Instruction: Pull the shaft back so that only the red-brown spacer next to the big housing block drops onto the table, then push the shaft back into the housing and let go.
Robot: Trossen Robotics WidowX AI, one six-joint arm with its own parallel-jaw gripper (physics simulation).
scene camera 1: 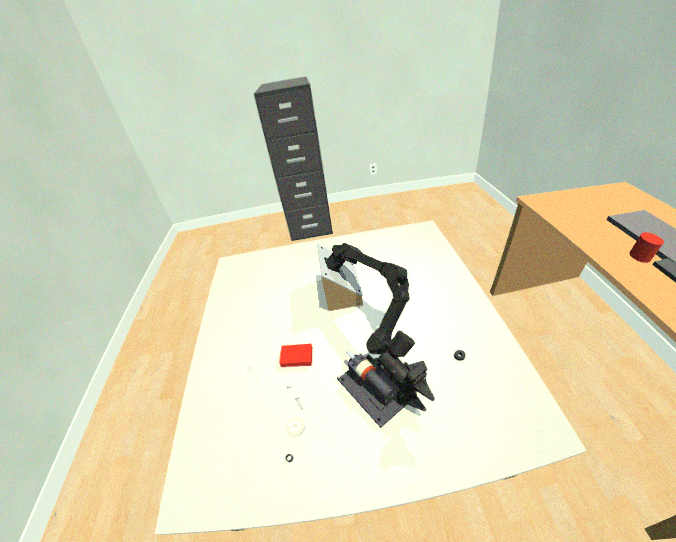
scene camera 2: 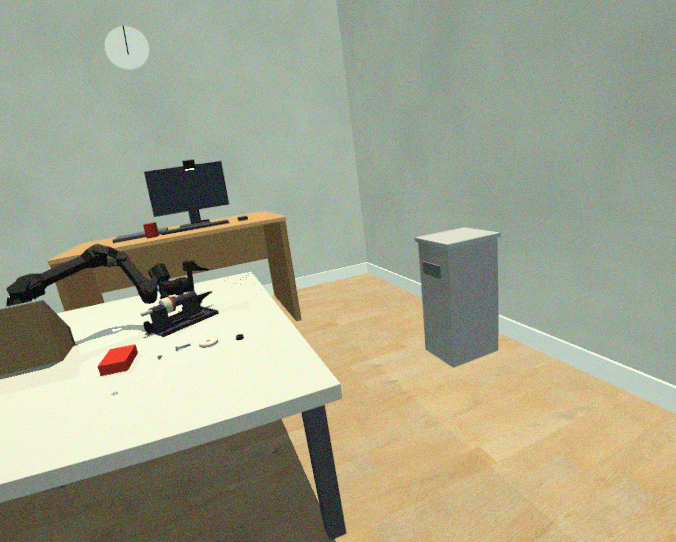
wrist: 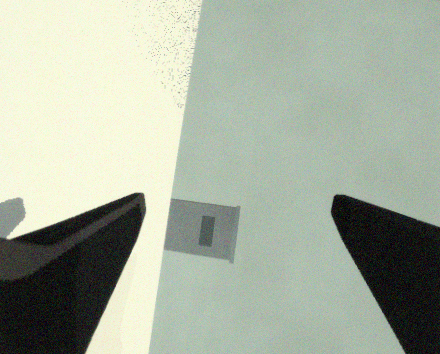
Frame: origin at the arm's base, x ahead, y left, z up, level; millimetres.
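Seen in the pictures: gripper, fingertip midpoint: (scene camera 1: 429, 406) (scene camera 2: 210, 280) (wrist: 238, 202); arm's base at its link origin: (scene camera 1: 331, 265) (scene camera 2: 17, 315).
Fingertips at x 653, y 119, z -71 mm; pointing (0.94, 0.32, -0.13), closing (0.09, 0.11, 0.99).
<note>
Pixels of each thing's top centre, then the offset from my fingertips to it. "pt": a spot on its surface instead.
- pale shaft at a spot on its surface: (scene camera 1: 350, 355) (scene camera 2: 148, 311) pt dx -259, dy -167, dz -13 mm
- cream ring at a spot on its surface: (scene camera 1: 361, 367) (scene camera 2: 165, 300) pt dx -192, dy -149, dz +5 mm
- red-brown spacer at its top centre: (scene camera 1: 367, 368) (scene camera 2: 168, 297) dx -179, dy -131, dz +8 mm
- red box at its top centre: (scene camera 2: 117, 354) (scene camera 1: 295, 353) dx -372, dy -357, dz -69 mm
- bolt at its top centre: (scene camera 2: 182, 342) (scene camera 1: 298, 402) dx -184, dy -383, dz -83 mm
- cream disc at its top centre: (scene camera 2: 208, 340) (scene camera 1: 295, 426) dx -108, dy -410, dz -90 mm
- black ring at its top centre: (scene camera 1: 460, 354) dx -159, dy +221, dz -85 mm
A dark fixture with a flat base (scene camera 1: 361, 398) (scene camera 2: 191, 325) stands on the table. On it, a pale shaft (scene camera 1: 350, 355) (scene camera 2: 147, 312) sticks out at the left end. A cream ring (scene camera 1: 361, 367) (scene camera 2: 167, 305) and the red-brown spacer (scene camera 1: 367, 373) (scene camera 2: 172, 301) sit in line, the spacer against the dark cylindrical body (scene camera 1: 379, 387). My gripper (scene camera 1: 428, 404) (scene camera 2: 209, 281) (wrist: 238, 202) is open and empty, beside the fixture's right end in the first scene view. The arm hides part of the fixture. The fixture does not show in the wrist view.
A red box (scene camera 1: 296, 355) (scene camera 2: 118, 359), a bolt (scene camera 1: 299, 403) (scene camera 2: 182, 347), a cream disc (scene camera 1: 295, 433) (scene camera 2: 203, 343) and a black ring (scene camera 1: 455, 356) lie on the table. The arm's wedge-shaped mount (scene camera 1: 341, 294) (scene camera 2: 33, 338) stands at the table's far side in the first scene view.
</note>
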